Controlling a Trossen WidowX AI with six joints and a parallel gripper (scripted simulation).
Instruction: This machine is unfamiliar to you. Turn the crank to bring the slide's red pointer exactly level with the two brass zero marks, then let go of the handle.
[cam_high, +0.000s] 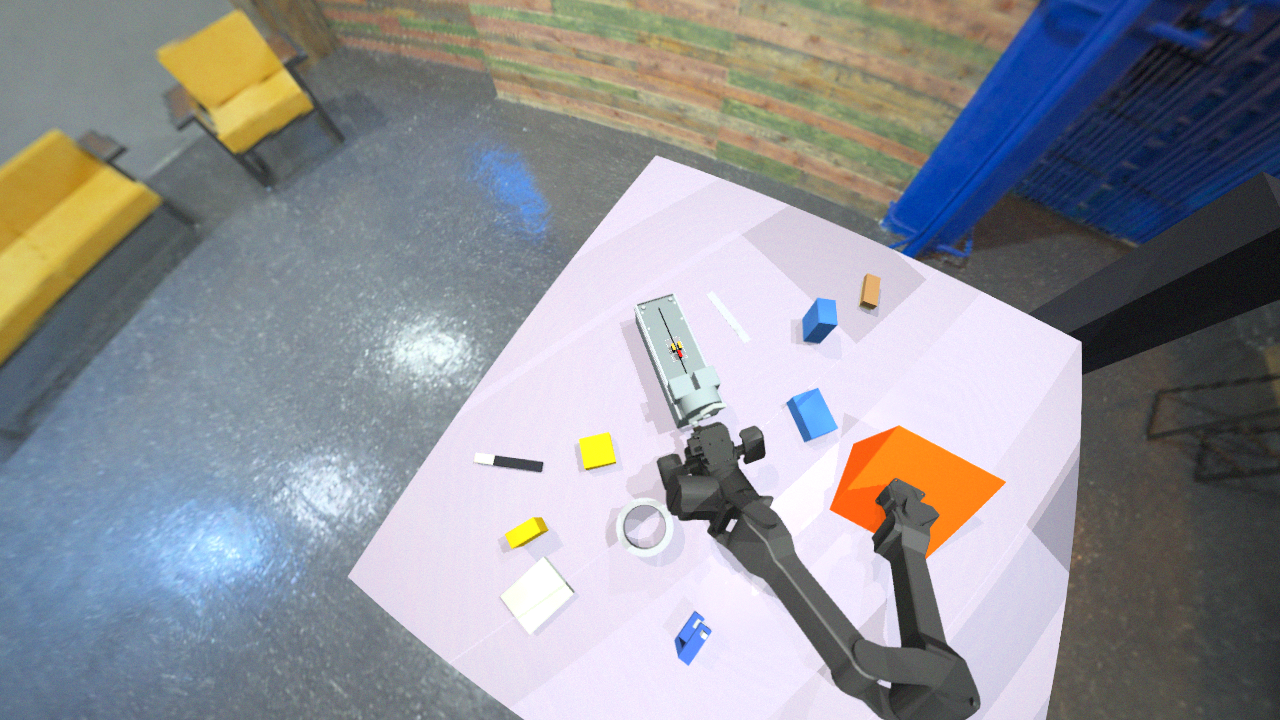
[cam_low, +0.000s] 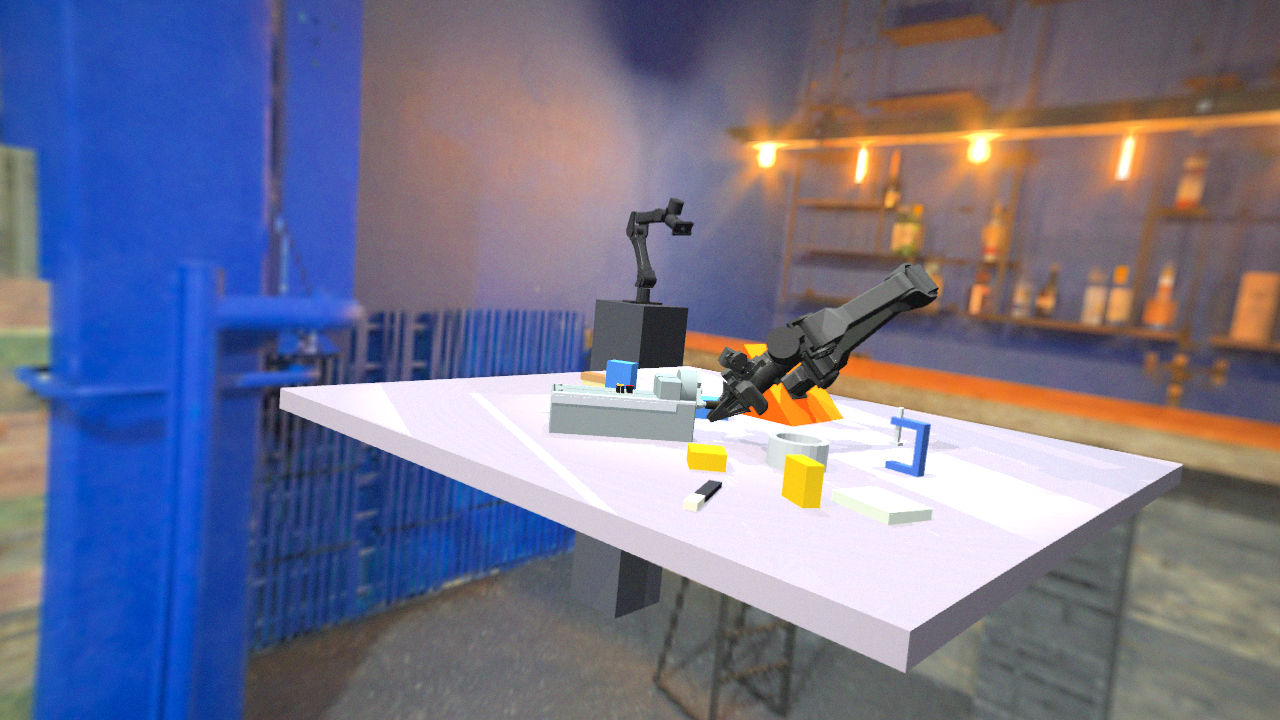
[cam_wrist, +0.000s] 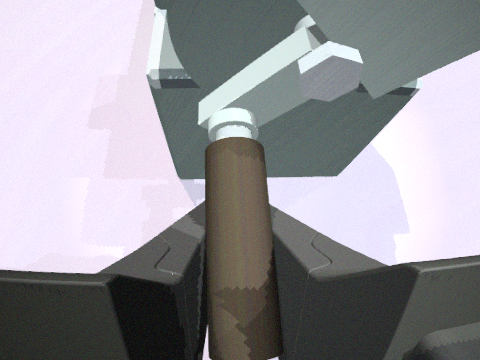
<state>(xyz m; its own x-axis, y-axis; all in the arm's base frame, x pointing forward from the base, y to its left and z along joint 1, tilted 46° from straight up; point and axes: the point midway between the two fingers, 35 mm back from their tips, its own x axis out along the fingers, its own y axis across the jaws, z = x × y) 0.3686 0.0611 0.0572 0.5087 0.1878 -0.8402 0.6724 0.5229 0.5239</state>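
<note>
Right now the brown crank handle is 10 mm behind my gripper tip, 10 mm to the left of it and 30 mm above it. Also, from my gripper tip: metal strip 60 mm ahead, 290 mm to the right, 40 mm below; blue clamp 150 mm behind, 310 mm to the left, 10 mm above; red pointer 100 mm ahead, 110 mm to the right, 40 mm above.
</note>
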